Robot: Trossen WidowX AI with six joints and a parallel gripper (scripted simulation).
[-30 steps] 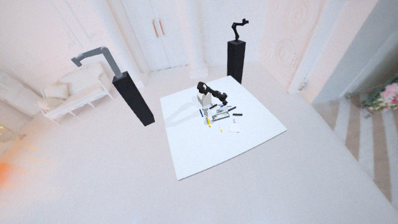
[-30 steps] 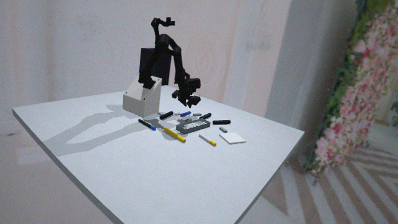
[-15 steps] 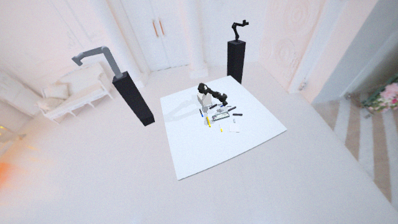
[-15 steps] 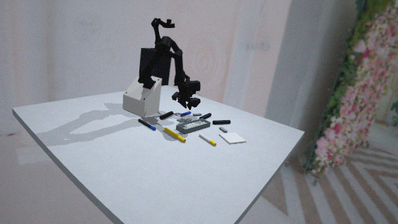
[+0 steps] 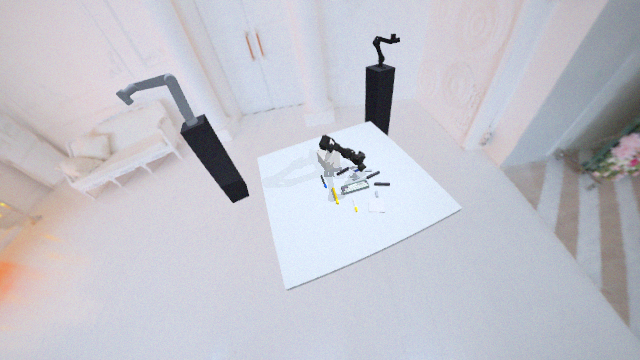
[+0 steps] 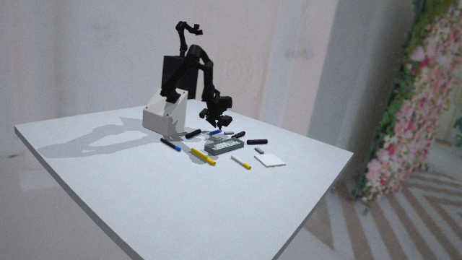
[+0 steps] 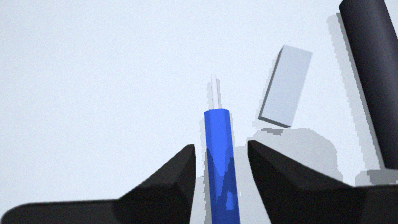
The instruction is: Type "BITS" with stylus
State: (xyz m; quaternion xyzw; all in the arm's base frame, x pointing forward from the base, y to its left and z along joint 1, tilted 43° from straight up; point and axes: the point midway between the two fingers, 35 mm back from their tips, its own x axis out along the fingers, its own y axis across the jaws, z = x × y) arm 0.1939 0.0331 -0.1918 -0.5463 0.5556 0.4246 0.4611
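Right now my gripper tip is 1 cm to the right of the blue stylus and 2 cm above it. Also, from my gripper tip: yellow marker (14 cm ahead, 33 cm to the right, 2 cm below); then grey block (5 cm ahead, 4 cm to the left, 2 cm below); then yellow-tipped pen (29 cm ahead, 25 cm to the right, 2 cm below).
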